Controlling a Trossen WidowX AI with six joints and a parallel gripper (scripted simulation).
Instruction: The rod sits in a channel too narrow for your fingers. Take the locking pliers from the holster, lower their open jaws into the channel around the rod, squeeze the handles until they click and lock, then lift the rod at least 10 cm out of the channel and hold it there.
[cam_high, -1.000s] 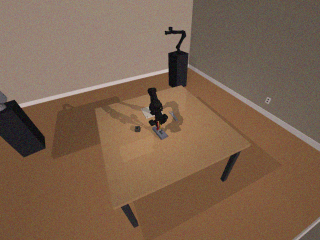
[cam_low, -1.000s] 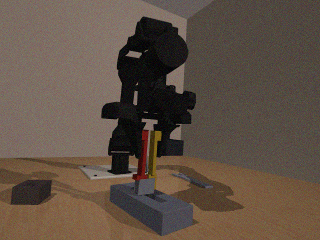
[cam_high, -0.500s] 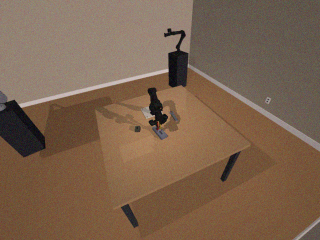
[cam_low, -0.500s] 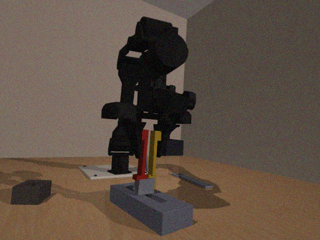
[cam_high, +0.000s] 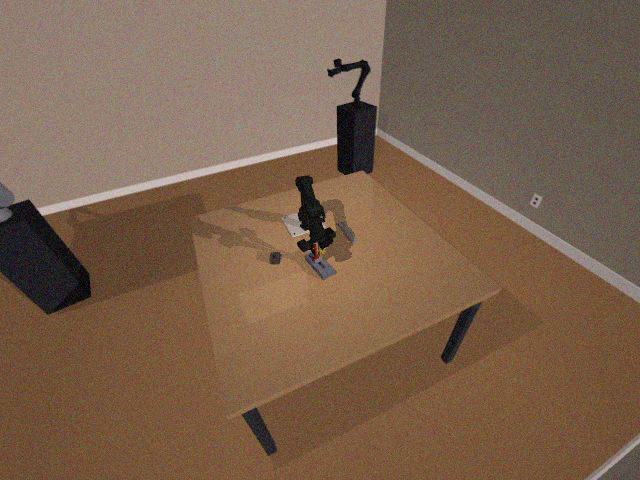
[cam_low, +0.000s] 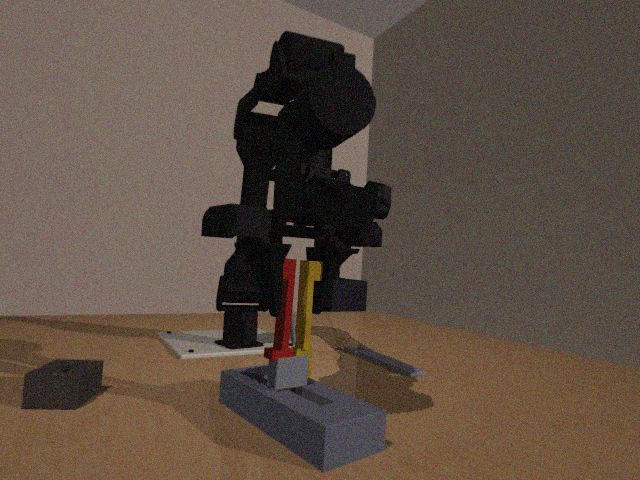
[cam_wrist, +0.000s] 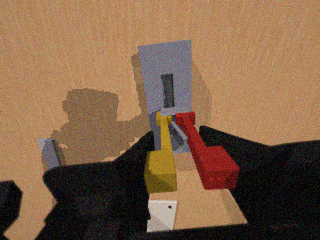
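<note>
My gripper tip is 90 mm above the grey channel block. From my gripper tip the other things lie so: dark holster: 180 mm behind, 160 mm to the right, 90 mm below; yellow handle: 10 mm to the left; thin rod: 90 mm below.
</note>
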